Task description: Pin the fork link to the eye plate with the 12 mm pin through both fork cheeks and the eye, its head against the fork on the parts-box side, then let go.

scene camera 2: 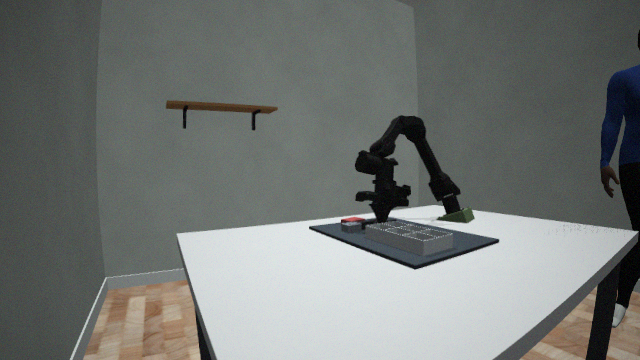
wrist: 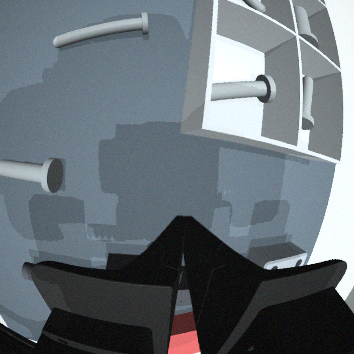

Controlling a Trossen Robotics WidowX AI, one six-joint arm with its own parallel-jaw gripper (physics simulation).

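Note:
My gripper is shut, with nothing between its fingertips. It points down, low over the mat beside the parts box. In the wrist view its fingers cover most of the joint. A dark piece of the fork link shows behind the left finger. The eye plate shows its pale holed face past the right finger. Whether a pin sits through the fork and eye, and where its head is, is hidden. One loose grey headed pin lies on the mat at the upper left, another pin at the left.
The grey parts box holds several pins in its compartments. It stands on the dark mat. A red block is beyond the joint. A person stands at the right of the table.

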